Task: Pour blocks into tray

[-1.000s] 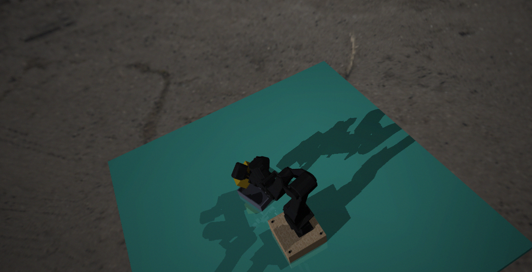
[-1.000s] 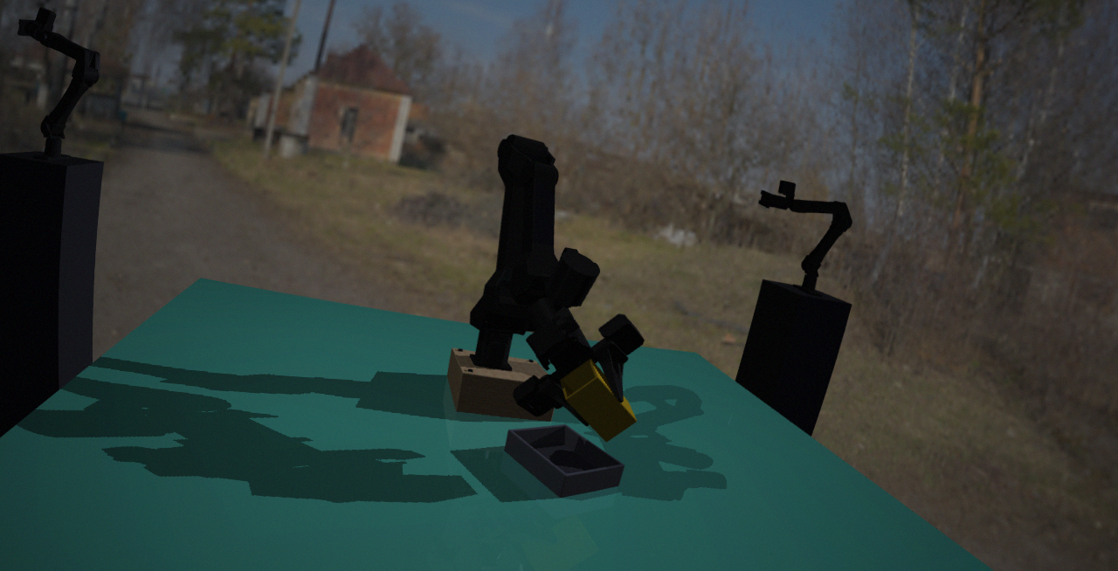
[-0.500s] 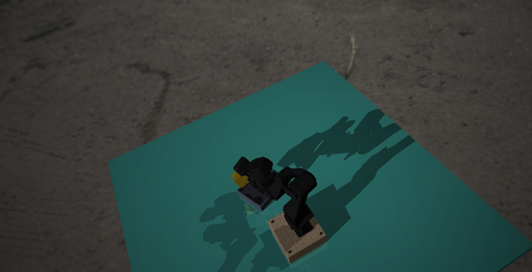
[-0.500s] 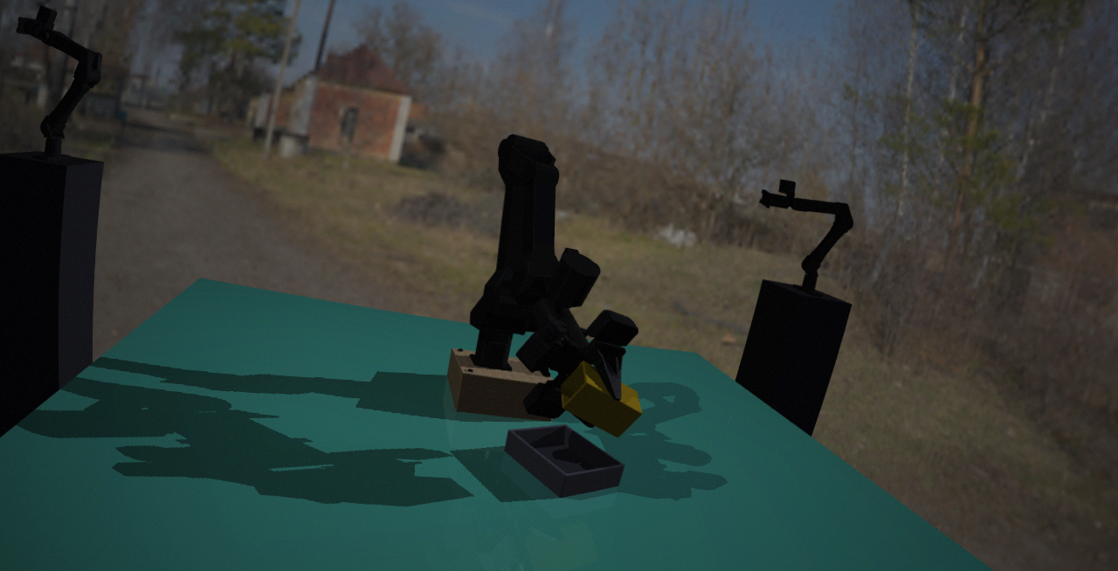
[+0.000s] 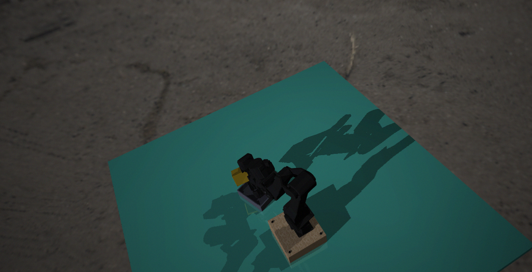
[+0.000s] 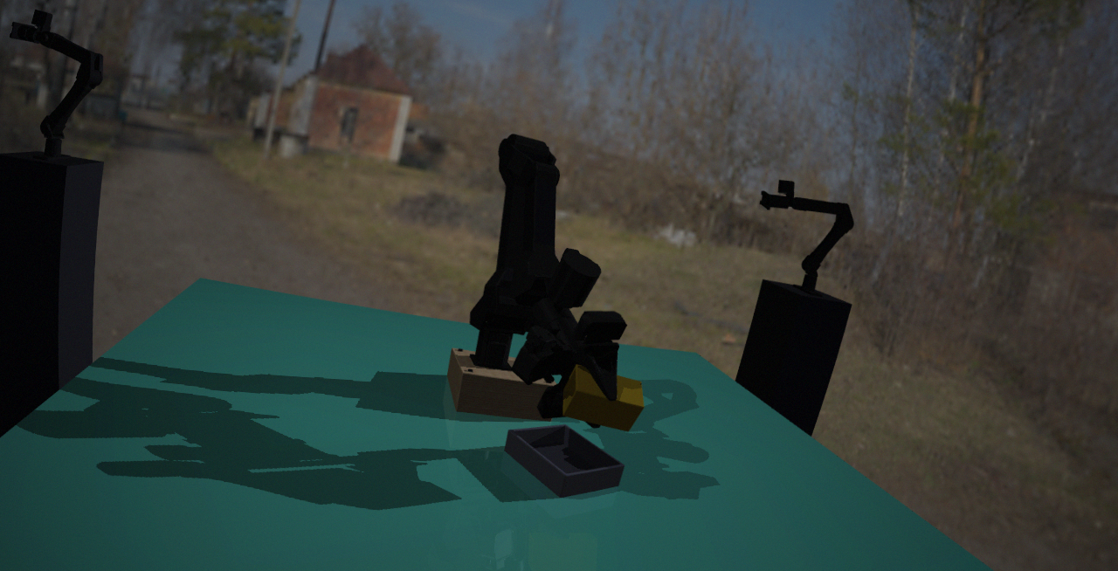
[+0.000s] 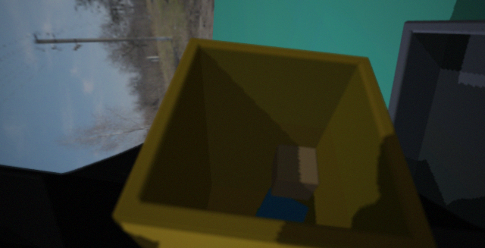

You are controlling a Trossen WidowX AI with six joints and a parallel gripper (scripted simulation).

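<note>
Now: the yellow square cup 2 cm behind my gripper tip, 2 cm to the left of it and 1 cm above it.
</note>
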